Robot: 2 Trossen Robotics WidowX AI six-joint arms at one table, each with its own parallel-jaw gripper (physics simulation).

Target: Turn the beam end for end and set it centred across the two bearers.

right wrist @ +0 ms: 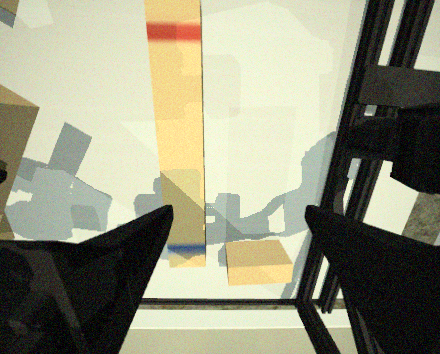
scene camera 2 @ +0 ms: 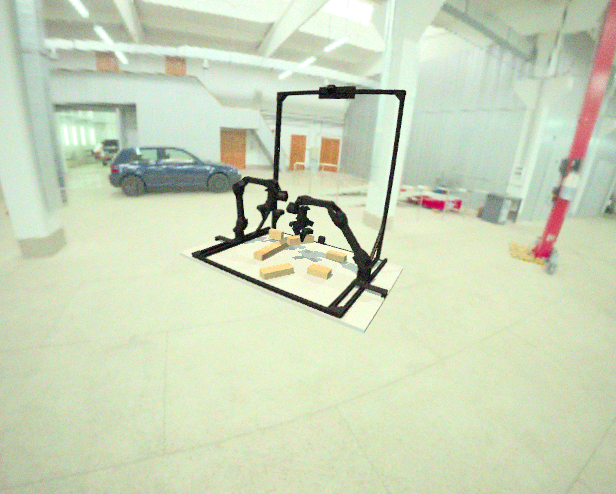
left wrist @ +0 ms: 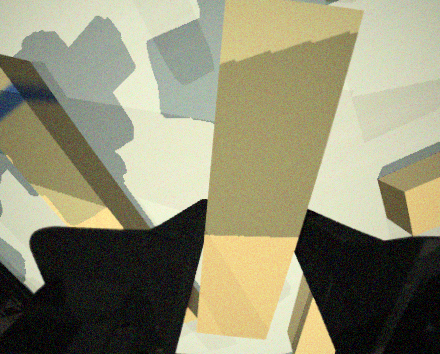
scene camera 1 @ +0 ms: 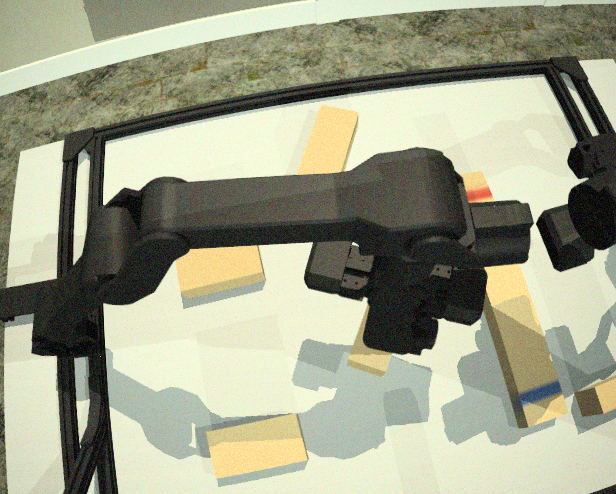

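Pixels of known places: left gripper, between the fingertips: (scene camera 2: 299,240) (left wrist: 245,206); right gripper, between the fingertips: (right wrist: 238,211) (scene camera 2: 269,222) (scene camera 1: 589,247); left arm's base, origin of its link: (scene camera 2: 363,278) (scene camera 1: 77,336); right arm's base, origin of its link: (right wrist: 368,138) (scene camera 2: 239,239).
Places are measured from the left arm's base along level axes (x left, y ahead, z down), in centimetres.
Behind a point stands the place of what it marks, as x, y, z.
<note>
The beam (scene camera 1: 504,289) @(-4.5, 62.4, -1.9) (right wrist: 178,123) @(0.3, 62.5, -1.9) (scene camera 2: 269,250) @(5.7, 59.8, -1.9) is a long wooden bar with a red band at one end and a blue band at the other. It lies flat on the white table at the right. My left gripper (left wrist: 245,206) @(-4.5, 44.6, -9.3) (scene camera 2: 302,230) @(-4.5, 44.6, -9.3) is shut on a short wooden plank (left wrist: 268,140) @(-8.4, 42.3, -12.2) (scene camera 1: 370,358) @(-11.5, 40.6, -12.2), left of the beam; in scene camera 1 the arm hides the fingers. My right gripper (right wrist: 238,211) @(-5.1, 69.1, -15.7) (scene camera 2: 272,216) @(-5.1, 69.1, -15.7) is open and empty, above the beam's blue end. Two wooden blocks (scene camera 1: 220,270) @(5.9, 23.7, -1.9) (scene camera 1: 257,451) @(-19.5, 25.3, -1.9) lie apart at the left.
A longer plain plank (scene camera 1: 328,142) @(23.8, 42.4, -1.9) lies at the back of the table. A small block (right wrist: 257,261) @(-20.8, 75.6, -3.4) lies beside the beam's blue end, close to the black frame (right wrist: 341,168) @(-5.0, 88.4, -0.1) (scene camera 1: 95,147) @(34.0, 2.4, 0.4) around the table.
</note>
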